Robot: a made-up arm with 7 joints. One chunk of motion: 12 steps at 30 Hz.
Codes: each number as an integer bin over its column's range. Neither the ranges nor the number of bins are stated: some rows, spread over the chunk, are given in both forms.
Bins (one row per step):
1: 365 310 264 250 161 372
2: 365 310 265 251 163 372
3: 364 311 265 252 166 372
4: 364 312 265 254 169 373
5: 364 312 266 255 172 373
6: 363 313 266 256 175 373
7: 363 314 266 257 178 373
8: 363 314 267 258 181 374
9: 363 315 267 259 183 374
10: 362 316 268 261 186 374
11: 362 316 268 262 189 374
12: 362 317 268 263 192 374
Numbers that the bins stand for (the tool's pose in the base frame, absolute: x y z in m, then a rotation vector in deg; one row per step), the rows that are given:
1: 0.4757 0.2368 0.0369 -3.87 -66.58 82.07
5: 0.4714 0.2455 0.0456 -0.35 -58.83 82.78
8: 0.4670 0.2541 0.0500 1.76 -52.49 83.48
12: 0.4627 0.2672 0.0543 5.28 -44.74 83.48
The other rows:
2: 0.4757 0.2368 0.0413 -3.17 -65.17 82.07
3: 0.4714 0.2411 0.0413 -2.47 -63.05 82.07
4: 0.4714 0.2455 0.0413 -1.06 -60.94 82.78
6: 0.4670 0.2498 0.0456 0.35 -56.71 82.78
7: 0.4670 0.2541 0.0456 1.06 -54.60 82.78
9: 0.4670 0.2585 0.0500 2.47 -51.08 83.48
10: 0.4627 0.2628 0.0543 3.87 -48.96 83.48
11: 0.4627 0.2628 0.0543 4.58 -46.85 83.48

